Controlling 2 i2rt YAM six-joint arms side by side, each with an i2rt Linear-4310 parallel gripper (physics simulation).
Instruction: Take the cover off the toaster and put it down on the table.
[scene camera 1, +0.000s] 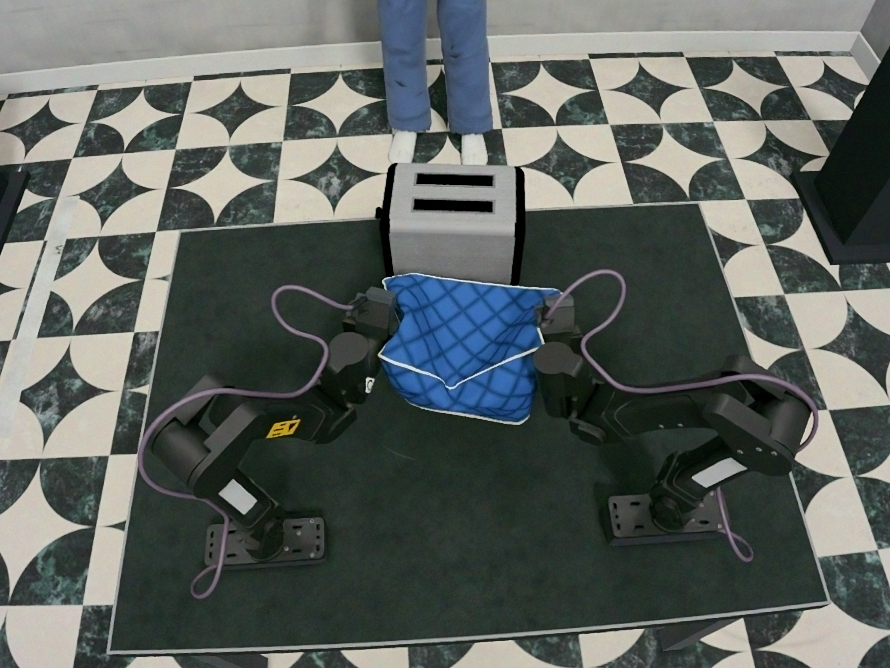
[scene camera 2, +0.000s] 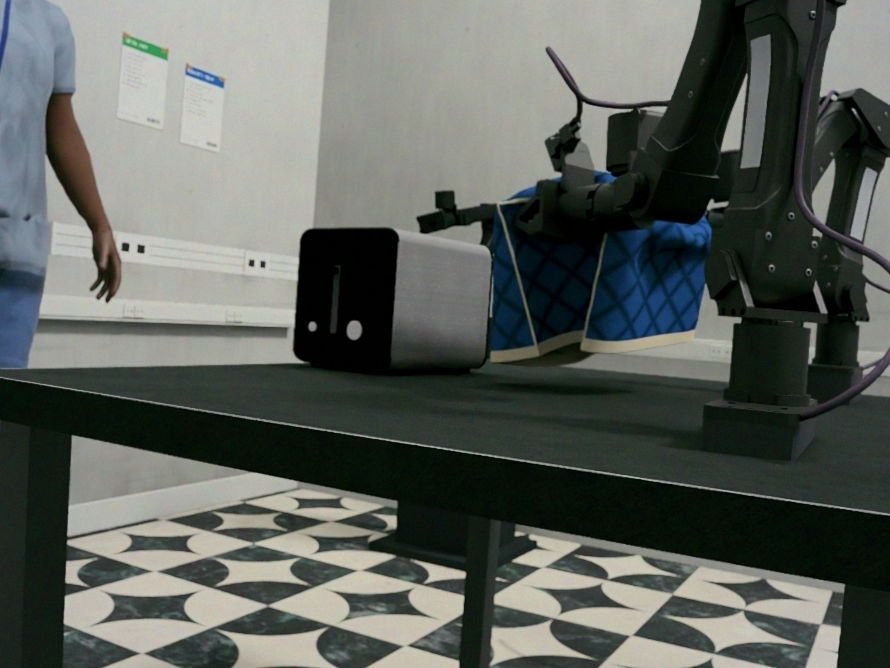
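The silver toaster with black ends stands upright at the table's far edge in scene camera 1, its two slots uncovered. The blue quilted cover with pale edging hangs on the arms' side of the toaster, sagging and creased. In scene camera 2 its lower edge is a little above the table, with a shadow below. My left gripper is shut on the cover's left side. My right gripper is shut on its right side; the cover hides those fingertips in scene camera 2. The fingertips show small in both views.
The dark table carries both arm bases near its front. A person stands behind the toaster, beyond the far edge. A dark pedestal stands on the floor to the right.
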